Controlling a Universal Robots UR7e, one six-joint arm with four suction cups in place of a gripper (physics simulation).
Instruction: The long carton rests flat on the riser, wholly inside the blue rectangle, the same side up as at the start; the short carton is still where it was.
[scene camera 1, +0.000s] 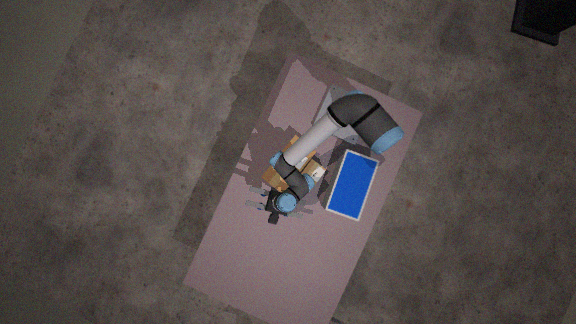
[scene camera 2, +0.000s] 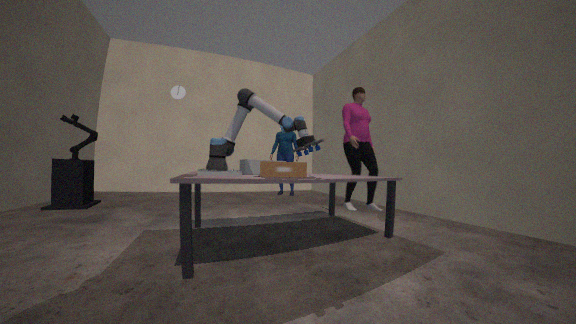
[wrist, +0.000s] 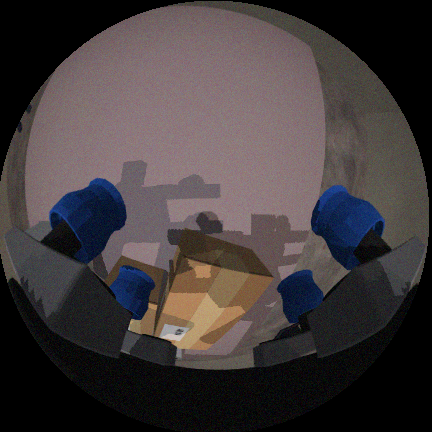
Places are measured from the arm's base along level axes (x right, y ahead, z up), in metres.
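Pixels of known places: hand, its tool point: (scene camera 2: 309, 153) (wrist: 218, 258); arm's base, origin of its link: (scene camera 2: 217, 169).
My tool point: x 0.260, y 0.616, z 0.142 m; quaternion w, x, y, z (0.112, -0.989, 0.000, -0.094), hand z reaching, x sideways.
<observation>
Ahead of a thing's pixels: the offset from my tool point to its top centre. Level surfaces: height alone.
The long brown carton {dz -0.074, dx -0.020, dy -0.218 m} (scene camera 1: 273, 179) (scene camera 2: 283, 169) (wrist: 215, 287) lies flat on the table, partly under the arm in scene camera 1. The short carton {dz -0.074, dx -0.158, dy -0.193 m} (scene camera 1: 308, 168) (wrist: 159, 280), with a white label, lies beside it on the side toward the riser; the long carton hides it in scene camera 2. The grey riser {dz -0.055, dx -0.393, dy -0.200 m} (scene camera 2: 248, 167) stands apart from both cartons. Its blue rectangle {dz -0.055, dx -0.393, dy -0.200 m} (scene camera 1: 352, 185), white-edged, bears no carton. My gripper (scene camera 1: 275, 202) (scene camera 2: 308, 149) (wrist: 217, 257) is open, tilted above the table past the long carton's end, with its four blue cups free.
The pink table {dz -0.176 m} (scene camera 1: 260, 260) (scene camera 2: 350, 177) carries the arm's base plate (scene camera 2: 217, 172) at one end. A person in pink (scene camera 2: 357, 122) stands beyond the table, and one in blue (scene camera 2: 285, 145) farther back. A black pedestal (scene camera 2: 72, 182) with a small arm stands at left.
</observation>
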